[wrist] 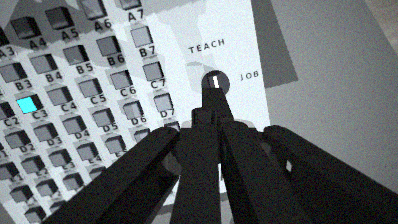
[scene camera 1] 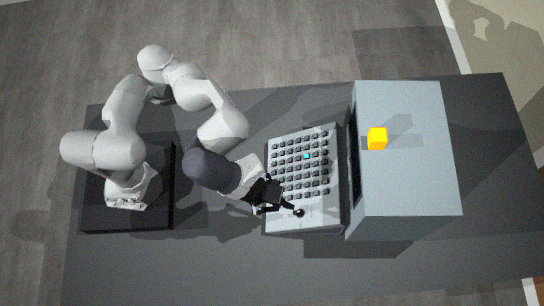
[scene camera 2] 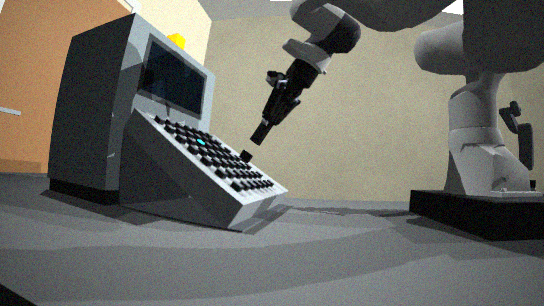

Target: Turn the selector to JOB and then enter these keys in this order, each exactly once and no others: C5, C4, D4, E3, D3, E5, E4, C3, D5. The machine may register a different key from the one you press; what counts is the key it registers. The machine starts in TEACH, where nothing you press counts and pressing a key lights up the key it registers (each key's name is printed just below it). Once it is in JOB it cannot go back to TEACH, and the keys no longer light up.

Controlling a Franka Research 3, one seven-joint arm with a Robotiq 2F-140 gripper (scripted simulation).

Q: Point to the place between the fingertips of my gripper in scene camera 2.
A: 254, 142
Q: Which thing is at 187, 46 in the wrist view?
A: A sloped keypad.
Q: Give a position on a grey cabinet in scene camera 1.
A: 403, 186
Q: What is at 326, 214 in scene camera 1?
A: A sloped keypad.
